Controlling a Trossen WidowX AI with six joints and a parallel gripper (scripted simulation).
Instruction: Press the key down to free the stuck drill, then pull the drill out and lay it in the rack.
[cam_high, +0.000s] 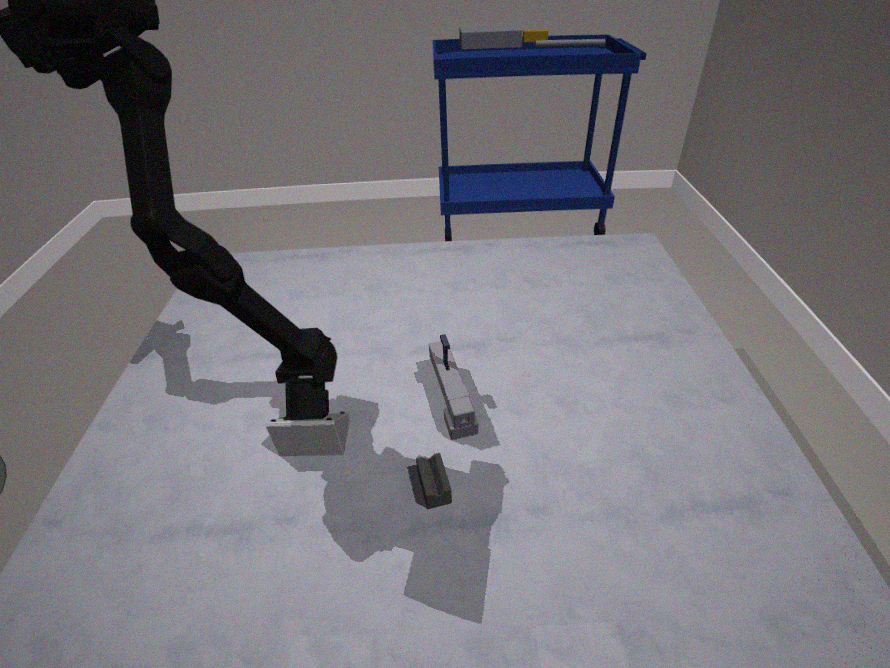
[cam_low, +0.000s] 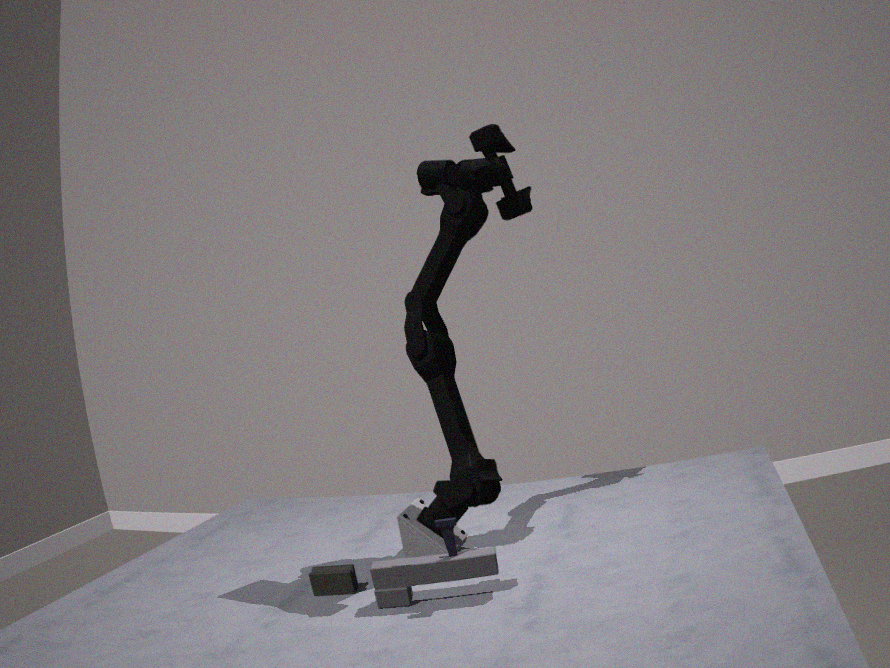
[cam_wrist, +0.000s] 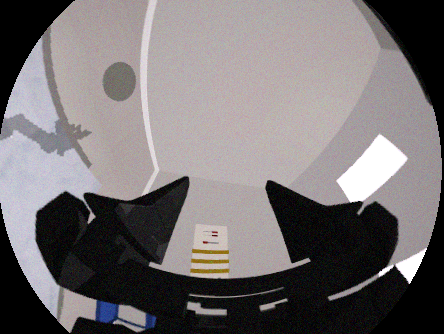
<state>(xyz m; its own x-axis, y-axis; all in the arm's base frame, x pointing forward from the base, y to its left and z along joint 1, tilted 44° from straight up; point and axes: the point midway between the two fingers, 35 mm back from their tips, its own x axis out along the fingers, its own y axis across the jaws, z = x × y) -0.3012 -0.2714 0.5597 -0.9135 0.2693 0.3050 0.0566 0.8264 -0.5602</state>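
The blue key lies 57 cm below my gripper tip, 54 cm ahead of it and 13 cm to the right of it. Also, from my gripper tip: grey housing block: 62 cm below, 55 cm ahead, 16 cm to the right; drill: 61 cm below, 55 cm ahead, 18 cm to the right; rack: 64 cm below, 50 cm ahead, 34 cm to the right.
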